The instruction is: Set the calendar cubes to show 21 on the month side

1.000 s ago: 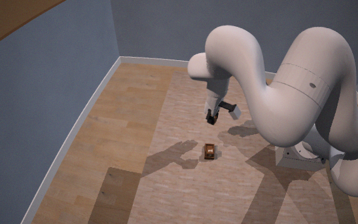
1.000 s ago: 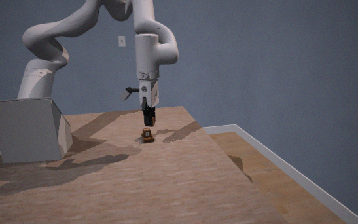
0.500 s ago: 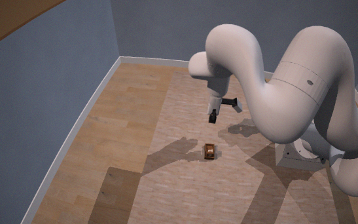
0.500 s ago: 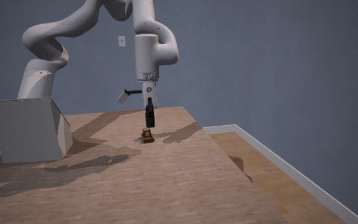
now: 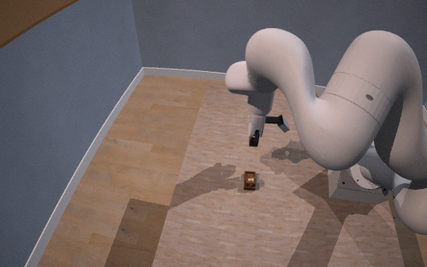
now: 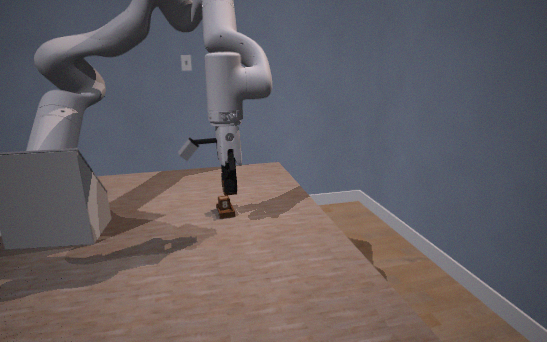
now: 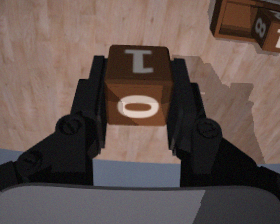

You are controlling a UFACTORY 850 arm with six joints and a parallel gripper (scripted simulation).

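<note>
Right now my hand is 12 cm above the brown tray and 11 cm to the right of it. The rest, counted from my hand: brown wooden date cube (1 cm below).
</note>
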